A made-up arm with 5 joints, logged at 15 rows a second.
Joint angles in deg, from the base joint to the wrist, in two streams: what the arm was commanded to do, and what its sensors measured. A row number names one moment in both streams.
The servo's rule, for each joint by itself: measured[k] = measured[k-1] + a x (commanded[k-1-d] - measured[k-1]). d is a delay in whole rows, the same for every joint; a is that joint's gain. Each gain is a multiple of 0.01, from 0.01 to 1. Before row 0 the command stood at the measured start. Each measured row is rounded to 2 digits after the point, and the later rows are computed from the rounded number. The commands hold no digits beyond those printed.
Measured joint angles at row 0:
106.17 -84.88 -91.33 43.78 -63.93
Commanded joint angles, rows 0 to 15:
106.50 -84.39 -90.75 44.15 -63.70
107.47 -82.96 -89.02 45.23 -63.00
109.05 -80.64 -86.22 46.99 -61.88
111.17 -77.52 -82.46 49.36 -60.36
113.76 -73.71 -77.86 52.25 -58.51
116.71 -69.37 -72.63 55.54 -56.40
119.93 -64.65 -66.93 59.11 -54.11
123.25 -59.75 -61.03 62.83 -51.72
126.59 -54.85 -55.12 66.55 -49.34
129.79 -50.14 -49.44 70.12 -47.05
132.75 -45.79 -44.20 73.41 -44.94
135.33 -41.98 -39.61 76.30 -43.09
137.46 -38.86 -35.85 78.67 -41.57
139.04 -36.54 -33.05 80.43 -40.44
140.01 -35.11 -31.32 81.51 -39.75
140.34 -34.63 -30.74 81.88 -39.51
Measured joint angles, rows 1 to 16:
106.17 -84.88 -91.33 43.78 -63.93
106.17 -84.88 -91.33 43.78 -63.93
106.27 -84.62 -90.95 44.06 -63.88
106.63 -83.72 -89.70 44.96 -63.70
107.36 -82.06 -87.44 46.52 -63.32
108.50 -79.61 -84.20 48.71 -62.70
110.08 -76.42 -80.08 51.44 -61.82
112.07 -72.61 -75.24 54.60 -60.68
114.43 -68.31 -69.84 58.07 -59.30
117.08 -63.69 -64.11 61.74 -57.71
119.93 -58.92 -58.27 65.44 -55.95
122.89 -54.18 -52.53 69.04 -54.08
125.85 -49.65 -47.12 72.40 -52.16
128.69 -45.51 -42.24 75.40 -50.26
131.32 -41.92 -38.09 77.92 -48.44
133.64 -39.01 -34.81 79.85 -46.76
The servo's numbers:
d 2
a 0.30 0.54 0.65 0.77 0.21

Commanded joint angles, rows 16 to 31:
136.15 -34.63 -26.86 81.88 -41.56
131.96 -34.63 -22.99 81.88 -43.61
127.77 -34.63 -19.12 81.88 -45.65
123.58 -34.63 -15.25 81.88 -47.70
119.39 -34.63 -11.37 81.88 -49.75
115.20 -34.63 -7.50 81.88 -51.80
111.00 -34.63 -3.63 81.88 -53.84
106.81 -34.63 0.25 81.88 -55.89
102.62 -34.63 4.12 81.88 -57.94
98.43 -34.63 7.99 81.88 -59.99
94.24 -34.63 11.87 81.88 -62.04
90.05 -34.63 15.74 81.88 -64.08
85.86 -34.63 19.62 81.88 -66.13
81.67 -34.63 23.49 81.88 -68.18
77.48 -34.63 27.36 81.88 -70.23
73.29 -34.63 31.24 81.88 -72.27
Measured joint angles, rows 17 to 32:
135.55 -36.90 -32.54 81.13 -45.29
136.99 -35.67 -31.37 81.71 -44.08
136.74 -35.11 -28.44 81.84 -43.55
135.31 -34.85 -24.90 81.87 -43.56
133.05 -34.73 -21.14 81.88 -44.00
130.21 -34.68 -17.31 81.88 -44.78
126.96 -34.65 -13.45 81.88 -45.82
123.43 -34.64 -9.58 81.88 -47.08
119.70 -34.63 -5.71 81.88 -48.50
115.83 -34.63 -1.84 81.88 -50.05
111.87 -34.63 2.03 81.88 -51.71
107.84 -34.63 5.90 81.88 -53.45
103.76 -34.63 9.78 81.88 -55.25
99.65 -34.63 13.65 81.88 -57.10
95.51 -34.63 17.53 81.88 -59.00
91.36 -34.63 21.40 81.88 -60.93

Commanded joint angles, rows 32 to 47:
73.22 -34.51 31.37 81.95 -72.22
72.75 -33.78 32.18 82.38 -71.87
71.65 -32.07 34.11 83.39 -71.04
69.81 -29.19 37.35 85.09 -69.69
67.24 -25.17 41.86 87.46 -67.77
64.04 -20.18 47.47 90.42 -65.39
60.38 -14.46 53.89 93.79 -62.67
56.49 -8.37 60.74 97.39 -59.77
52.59 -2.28 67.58 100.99 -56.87
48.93 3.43 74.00 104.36 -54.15
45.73 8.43 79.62 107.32 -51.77
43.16 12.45 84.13 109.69 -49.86
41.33 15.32 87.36 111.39 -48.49
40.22 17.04 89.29 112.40 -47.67
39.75 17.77 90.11 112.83 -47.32
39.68 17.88 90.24 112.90 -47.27
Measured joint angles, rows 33 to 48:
87.20 -34.63 25.27 81.88 -62.88
83.03 -34.63 29.15 81.88 -64.85
80.09 -34.57 30.59 81.93 -66.40
77.89 -34.14 31.62 82.28 -67.55
76.02 -33.02 33.24 83.13 -68.28
74.16 -30.95 35.91 84.64 -68.58
72.08 -27.83 39.78 86.81 -68.41
69.67 -23.70 44.78 89.59 -67.78
66.88 -18.71 50.70 92.82 -66.71
63.76 -13.13 57.23 96.34 -65.25
60.41 -7.27 63.96 99.92 -63.49
56.97 -1.49 70.49 103.34 -61.53
53.60 3.87 76.42 106.40 -59.48
50.47 8.50 81.43 108.93 -57.46
47.73 12.18 85.28 110.82 -55.58
45.48 14.80 87.89 112.04 -53.92

